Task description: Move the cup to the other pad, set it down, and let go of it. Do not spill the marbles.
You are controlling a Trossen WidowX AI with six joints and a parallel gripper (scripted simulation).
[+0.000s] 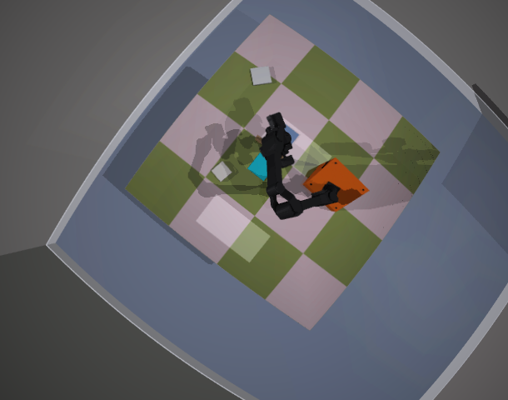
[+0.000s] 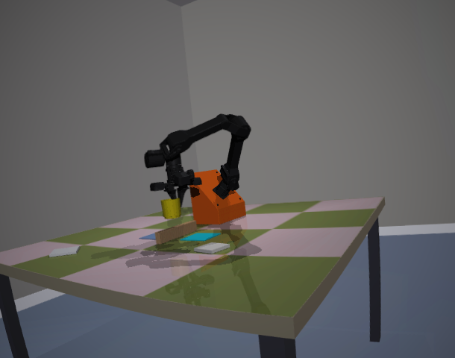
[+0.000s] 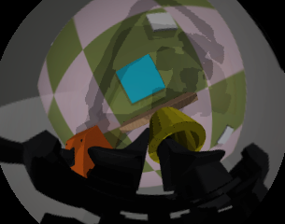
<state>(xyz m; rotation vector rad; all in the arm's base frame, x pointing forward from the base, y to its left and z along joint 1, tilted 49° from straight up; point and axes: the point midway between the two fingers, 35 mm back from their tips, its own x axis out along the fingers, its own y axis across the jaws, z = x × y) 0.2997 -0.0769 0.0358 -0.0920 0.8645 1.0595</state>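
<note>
Right now the cyan pad is 120 mm below my gripper tip, 90 mm to the left of it and 30 mm ahead of it. The rest, counted from my gripper tip: yellow cup: 20 mm to the right, 20 mm ahead; blue pad: 120 mm below, 110 mm to the right, 10 mm ahead; wooden bar: 100 mm below, 20 mm ahead, 10 mm to the right.
</note>
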